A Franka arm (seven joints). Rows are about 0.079 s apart.
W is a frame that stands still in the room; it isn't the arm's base.
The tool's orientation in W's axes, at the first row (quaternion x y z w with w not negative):
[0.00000, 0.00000, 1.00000, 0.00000]
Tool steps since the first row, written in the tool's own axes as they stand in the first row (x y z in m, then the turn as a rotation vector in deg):
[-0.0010, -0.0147, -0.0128, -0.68, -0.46, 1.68]
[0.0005, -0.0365, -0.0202, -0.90, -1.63, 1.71]
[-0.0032, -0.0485, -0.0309, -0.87, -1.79, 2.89]
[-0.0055, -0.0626, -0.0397, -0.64, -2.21, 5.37]
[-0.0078, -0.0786, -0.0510, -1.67, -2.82, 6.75]
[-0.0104, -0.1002, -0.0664, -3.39, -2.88, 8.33]
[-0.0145, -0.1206, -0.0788, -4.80, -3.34, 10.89]
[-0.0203, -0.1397, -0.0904, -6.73, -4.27, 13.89]
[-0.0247, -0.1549, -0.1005, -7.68, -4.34, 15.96]
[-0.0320, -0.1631, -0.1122, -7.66, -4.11, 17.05]
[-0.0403, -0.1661, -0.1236, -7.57, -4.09, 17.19]
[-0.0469, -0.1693, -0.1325, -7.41, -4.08, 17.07]
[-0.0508, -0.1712, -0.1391, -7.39, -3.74, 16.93]
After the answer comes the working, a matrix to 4 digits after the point.
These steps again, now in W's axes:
[0.0010, 0.0147, -0.0128, 0.68, 0.46, 1.68]
[-0.0005, 0.0365, -0.0202, 0.90, 1.63, 1.71]
[0.0032, 0.0485, -0.0309, 0.87, 1.79, 2.89]
[0.0055, 0.0626, -0.0397, 0.64, 2.21, 5.37]
[0.0078, 0.0786, -0.0510, 1.67, 2.82, 6.75]
[0.0104, 0.1002, -0.0664, 3.39, 2.88, 8.33]
[0.0145, 0.1206, -0.0788, 4.80, 3.34, 10.89]
[0.0203, 0.1397, -0.0904, 6.73, 4.27, 13.89]
[0.0247, 0.1549, -0.1005, 7.68, 4.34, 15.96]
[0.0320, 0.1631, -0.1122, 7.66, 4.11, 17.05]
[0.0403, 0.1661, -0.1236, 7.57, 4.09, 17.19]
[0.0469, 0.1693, -0.1325, 7.41, 4.08, 17.07]
[0.0508, 0.1712, -0.1391, 7.39, 3.74, 16.93]

The tool's axes in the first row as the columns of a matrix, in W's axes (rounded; the answer above uses it unrounded):
[-1.0000, 0.0000, 0.0000]
[0.0000, -1.0000, 0.0000]
[0.0000, 0.0000, 1.0000]

